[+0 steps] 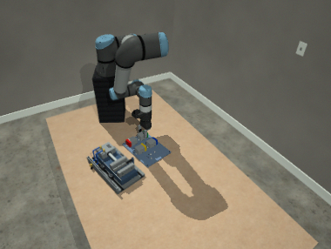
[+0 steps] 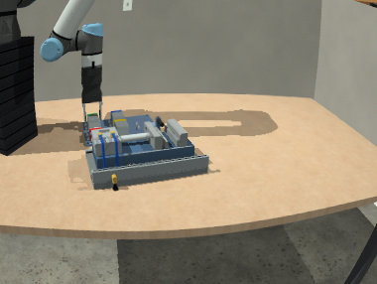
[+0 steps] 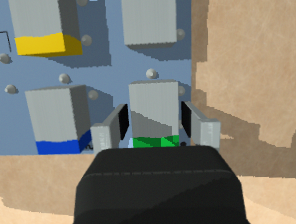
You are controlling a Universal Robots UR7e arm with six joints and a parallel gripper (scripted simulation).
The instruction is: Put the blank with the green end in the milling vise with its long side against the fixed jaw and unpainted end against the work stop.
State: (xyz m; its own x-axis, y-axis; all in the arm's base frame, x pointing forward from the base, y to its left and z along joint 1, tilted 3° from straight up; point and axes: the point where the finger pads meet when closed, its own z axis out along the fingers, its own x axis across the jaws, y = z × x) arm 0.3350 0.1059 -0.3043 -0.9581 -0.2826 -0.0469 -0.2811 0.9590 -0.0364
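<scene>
My gripper is now 20 mm above the green-ended blank. From my hand the other things lie so: blue plate 100 mm ahead, 40 mm below, 20 mm to the right; red-ended blank 90 mm to the right, 30 mm ahead, 20 mm below; blue-ended blank 90 mm ahead, 30 mm to the left, 20 mm below.
</scene>
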